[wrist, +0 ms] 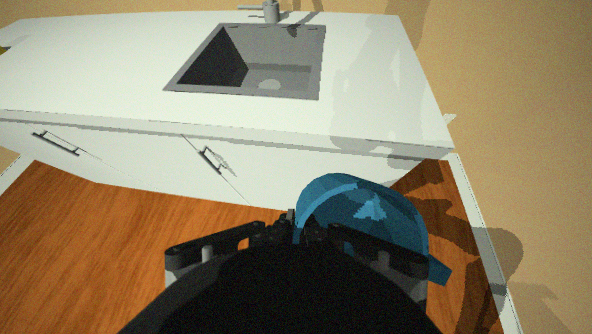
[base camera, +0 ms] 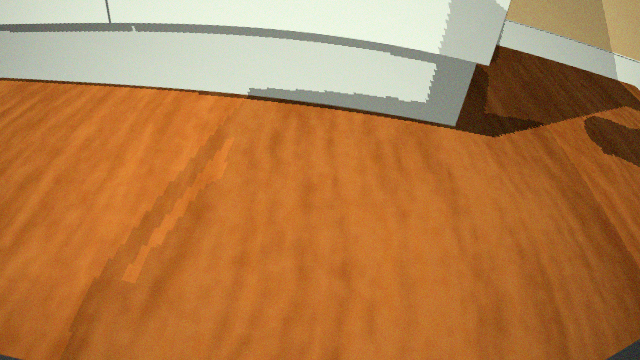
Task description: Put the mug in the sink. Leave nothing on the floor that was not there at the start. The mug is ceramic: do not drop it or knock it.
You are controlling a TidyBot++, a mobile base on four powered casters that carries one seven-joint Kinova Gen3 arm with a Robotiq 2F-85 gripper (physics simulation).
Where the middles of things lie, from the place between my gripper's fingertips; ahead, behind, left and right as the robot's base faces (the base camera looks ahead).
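Labels:
Hand position relative to the blue mug (wrist: 372, 208): my hand is 10 mm past the mug, 10 mm below it and 50 mm to the left of it.

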